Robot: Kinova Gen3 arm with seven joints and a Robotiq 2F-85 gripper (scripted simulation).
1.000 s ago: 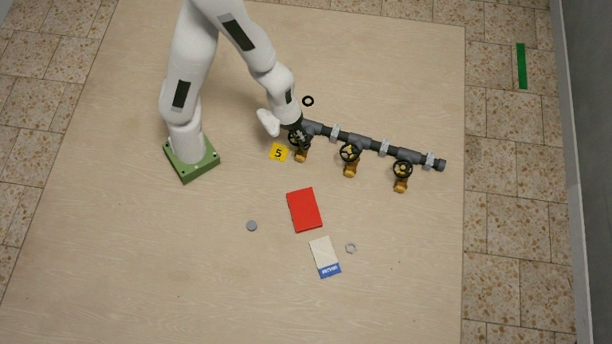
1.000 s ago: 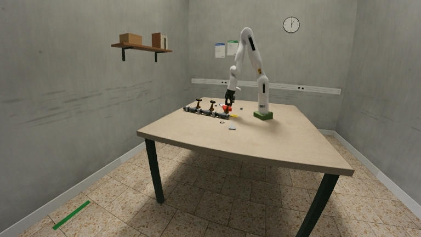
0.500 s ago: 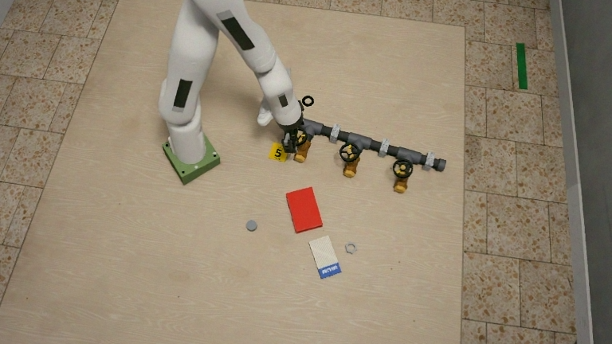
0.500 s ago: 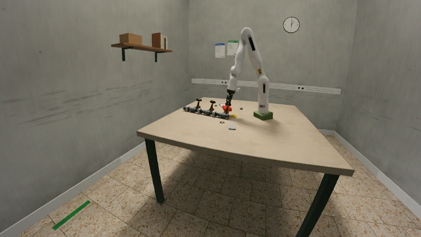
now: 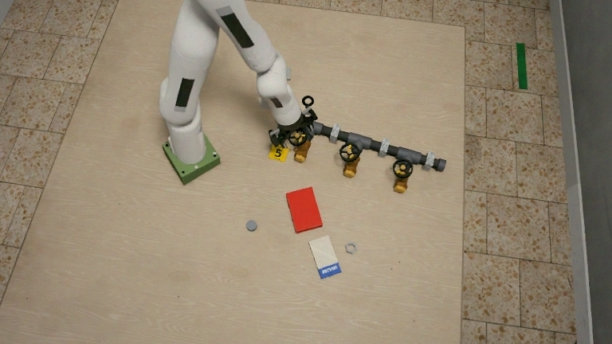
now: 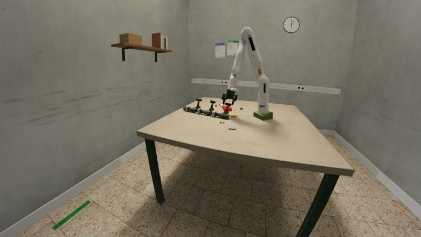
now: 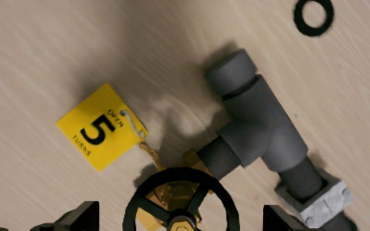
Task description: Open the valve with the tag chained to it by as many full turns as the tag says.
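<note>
My gripper is now 6 cm past the yellow tag, 1 cm to the left of it and 11 cm above it. From my hand the other things lie so: blue card: 18 cm ahead, 29 cm to the right, 10 cm below; then red block: 8 cm ahead, 18 cm to the right, 10 cm below; then grey disc: 5 cm behind, 27 cm to the right, 10 cm below.
</note>
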